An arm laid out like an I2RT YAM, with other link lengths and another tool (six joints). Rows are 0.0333 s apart.
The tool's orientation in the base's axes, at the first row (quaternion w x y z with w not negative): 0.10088 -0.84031 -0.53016 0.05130
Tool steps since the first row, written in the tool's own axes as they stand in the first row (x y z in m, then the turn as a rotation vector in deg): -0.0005 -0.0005 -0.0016 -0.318 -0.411 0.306; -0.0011 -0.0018 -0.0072 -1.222 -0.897 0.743; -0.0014 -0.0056 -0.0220 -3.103 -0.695 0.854; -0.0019 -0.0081 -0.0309 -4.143 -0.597 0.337; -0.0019 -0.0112 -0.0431 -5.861 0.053 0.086; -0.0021 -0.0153 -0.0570 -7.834 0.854 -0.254; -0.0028 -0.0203 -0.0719 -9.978 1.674 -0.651; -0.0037 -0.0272 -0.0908 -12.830 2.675 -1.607
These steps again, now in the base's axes. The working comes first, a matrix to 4 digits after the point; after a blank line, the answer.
The tool's axes in the first row as the columns of a matrix, in the base's axes (used below as rounded here):
0.4326 0.8806 -0.1932
0.9013 -0.4175 0.1151
0.0207 -0.2239 -0.9744

-0.0003 -0.0004 0.0017 -0.559 -0.080 -0.213; -0.0007 -0.0011 0.0074 -1.462 -0.641 -0.548; -0.0013 -0.0015 0.0227 -2.119 -2.408 -0.741; -0.0020 -0.0019 0.0319 -2.383 -3.446 -0.280; -0.0024 -0.0020 0.0445 -2.505 -5.295 -0.217; -0.0034 -0.0021 0.0589 -2.588 -7.447 -0.106; -0.0052 -0.0023 0.0745 -2.717 -9.767 0.053; -0.0080 -0.0024 0.0945 -2.884 -12.865 0.701
